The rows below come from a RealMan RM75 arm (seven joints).
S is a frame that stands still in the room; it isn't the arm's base.
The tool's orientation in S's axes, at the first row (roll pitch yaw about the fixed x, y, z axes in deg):
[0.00 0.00 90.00]
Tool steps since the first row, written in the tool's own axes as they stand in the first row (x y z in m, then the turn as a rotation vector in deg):
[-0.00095 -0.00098 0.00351 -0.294 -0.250 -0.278]
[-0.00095 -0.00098 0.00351 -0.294 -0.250 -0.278]
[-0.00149 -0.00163 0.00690 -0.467 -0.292 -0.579]
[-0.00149 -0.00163 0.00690 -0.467 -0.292 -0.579]
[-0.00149 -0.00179 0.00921 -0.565 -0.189 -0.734]
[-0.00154 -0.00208 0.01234 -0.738 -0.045 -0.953]
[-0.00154 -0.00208 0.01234 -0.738 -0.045 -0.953]
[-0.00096 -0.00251 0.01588 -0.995 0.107 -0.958]
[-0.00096 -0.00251 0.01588 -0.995 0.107 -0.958]
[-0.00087 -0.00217 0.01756 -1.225 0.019 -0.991]
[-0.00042 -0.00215 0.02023 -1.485 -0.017 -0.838]
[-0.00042 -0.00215 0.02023 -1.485 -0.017 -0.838]
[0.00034 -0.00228 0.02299 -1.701 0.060 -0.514]
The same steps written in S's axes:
[0.00098 -0.00095 0.00351 0.250 -0.294 -0.278]
[0.00098 -0.00095 0.00351 0.250 -0.294 -0.278]
[0.00163 -0.00149 0.00690 0.292 -0.467 -0.579]
[0.00163 -0.00149 0.00690 0.292 -0.467 -0.579]
[0.00179 -0.00149 0.00921 0.189 -0.565 -0.734]
[0.00208 -0.00154 0.01234 0.045 -0.738 -0.953]
[0.00208 -0.00154 0.01234 0.045 -0.738 -0.953]
[0.00251 -0.00096 0.01588 -0.107 -0.995 -0.958]
[0.00251 -0.00096 0.01588 -0.107 -0.995 -0.958]
[0.00217 -0.00087 0.01756 -0.019 -1.225 -0.991]
[0.00215 -0.00042 0.02023 0.017 -1.485 -0.838]
[0.00215 -0.00042 0.02023 0.017 -1.485 -0.838]
[0.00228 0.00034 0.02299 -0.060 -1.701 -0.514]

